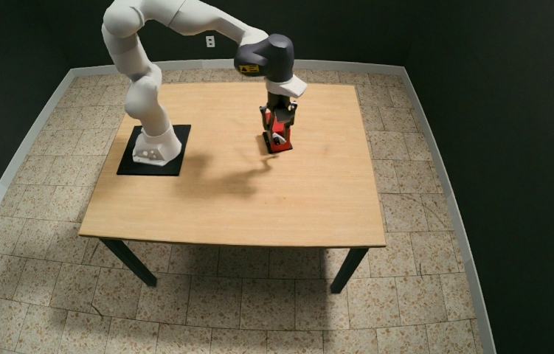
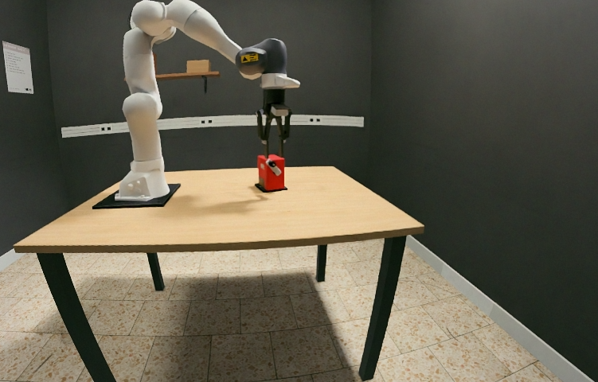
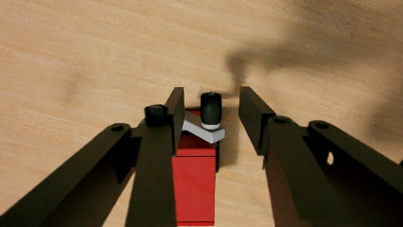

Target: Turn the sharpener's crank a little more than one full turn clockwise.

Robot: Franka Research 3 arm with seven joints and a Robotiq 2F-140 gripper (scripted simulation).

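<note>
Right now my hand is 60 mm above the crank and 30 mm to the right of it.
</note>
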